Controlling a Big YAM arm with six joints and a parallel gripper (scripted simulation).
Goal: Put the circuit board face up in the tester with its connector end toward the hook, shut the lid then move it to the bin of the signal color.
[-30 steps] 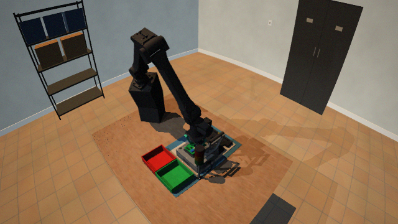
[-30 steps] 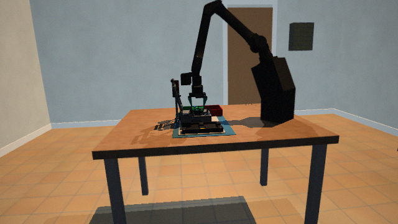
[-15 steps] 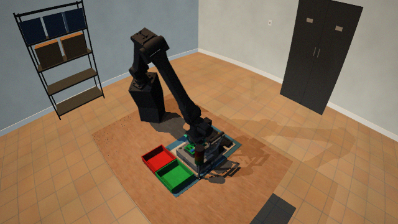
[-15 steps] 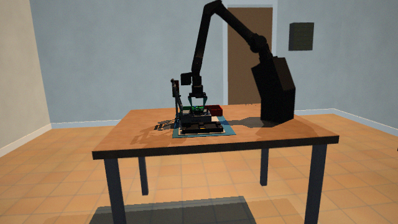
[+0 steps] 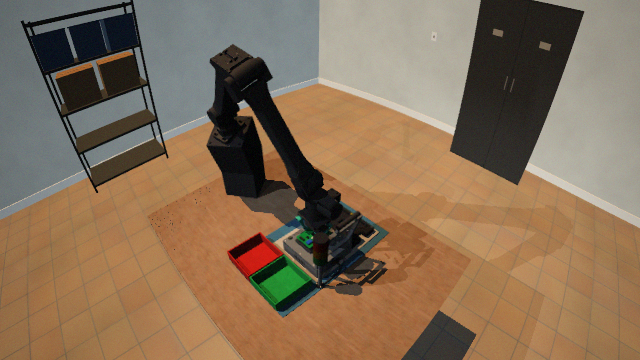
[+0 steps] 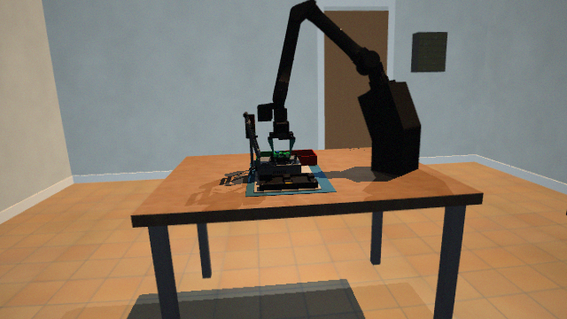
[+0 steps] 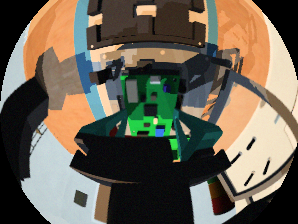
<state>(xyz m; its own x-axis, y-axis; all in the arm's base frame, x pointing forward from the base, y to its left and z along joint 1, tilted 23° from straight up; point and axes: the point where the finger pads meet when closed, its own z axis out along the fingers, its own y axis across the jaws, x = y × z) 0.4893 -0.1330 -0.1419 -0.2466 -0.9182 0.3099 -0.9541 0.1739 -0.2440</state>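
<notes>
My hand is right at the green circuit board. Also, from my hand: green bin: 20 cm to the right, 8 cm below, 1 cm behind; then tester lid: 12 cm ahead, 9 cm above, 3 cm to the right; then red bin: 17 cm to the right, 15 cm behind, 8 cm below.
</notes>
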